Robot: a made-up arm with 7 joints.
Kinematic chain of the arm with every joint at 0, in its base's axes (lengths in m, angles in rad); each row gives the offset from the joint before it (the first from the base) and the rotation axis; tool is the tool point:
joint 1: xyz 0 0 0.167 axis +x
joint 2: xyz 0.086 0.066 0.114 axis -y
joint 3: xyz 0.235 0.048 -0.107 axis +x
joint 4: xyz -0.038 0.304 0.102 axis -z
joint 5: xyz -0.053 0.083 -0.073 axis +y
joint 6: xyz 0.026 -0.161 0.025 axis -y
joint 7: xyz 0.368 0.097 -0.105 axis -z
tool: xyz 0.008 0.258 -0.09
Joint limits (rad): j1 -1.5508..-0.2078 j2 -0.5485..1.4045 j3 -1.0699..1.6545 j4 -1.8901..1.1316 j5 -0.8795..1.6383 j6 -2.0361..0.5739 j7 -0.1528..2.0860
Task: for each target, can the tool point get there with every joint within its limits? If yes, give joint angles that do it. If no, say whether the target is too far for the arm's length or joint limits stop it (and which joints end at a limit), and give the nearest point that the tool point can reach.
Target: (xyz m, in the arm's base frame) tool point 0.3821 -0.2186 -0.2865
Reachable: yes | joints -1.4187 1.0800 0.2348 -0.8646 1.3528 -0.4785 0.4099
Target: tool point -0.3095 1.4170 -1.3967
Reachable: no: too far | nearest point -0.0566 0.7498 -0.6605 | short by 1.025 m
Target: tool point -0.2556 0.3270 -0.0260
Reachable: yes | joints -0.7046 -0.2520 1.0187 -0.8063 1.1368 -1.1462 0.5054
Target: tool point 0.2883 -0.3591 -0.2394
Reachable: yes | joints -1.2791 0.9216 -0.1645 -0.3884 1.2032 -0.9692 1.0596
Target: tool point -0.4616 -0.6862 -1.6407
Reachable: no: too far | nearest point -0.1853 -0.3528 -0.8001 | short by 0.946 m
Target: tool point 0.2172 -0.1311 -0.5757
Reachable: yes | joints -1.3311 0.4023 0.1790 -1.5741 -0.1806 -0.9259 0.5186
